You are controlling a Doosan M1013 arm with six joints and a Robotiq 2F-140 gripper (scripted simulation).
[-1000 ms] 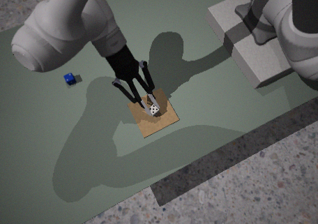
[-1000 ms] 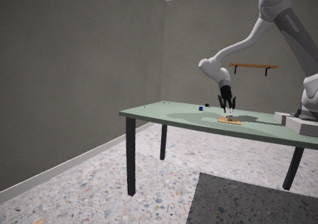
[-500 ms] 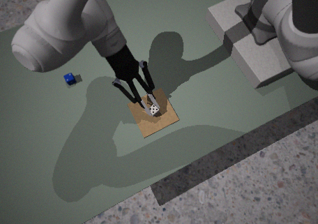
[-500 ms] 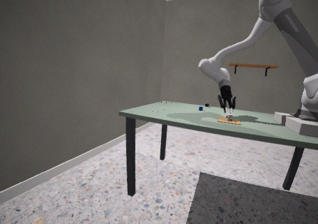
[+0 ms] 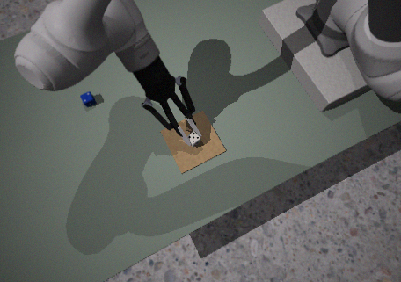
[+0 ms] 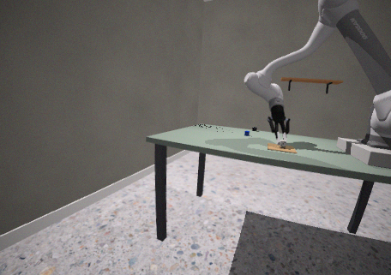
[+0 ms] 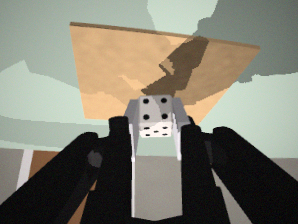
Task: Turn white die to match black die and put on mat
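The white die lies 20 mm to the left of my hand, 20 mm below it and 10 mm behind it. Round my hand: brown mat 50 mm below, 20 mm to the left; then blue die 220 mm to the right, 220 mm ahead, 30 mm below; then black die 490 mm to the right, 210 mm ahead, 30 mm below.
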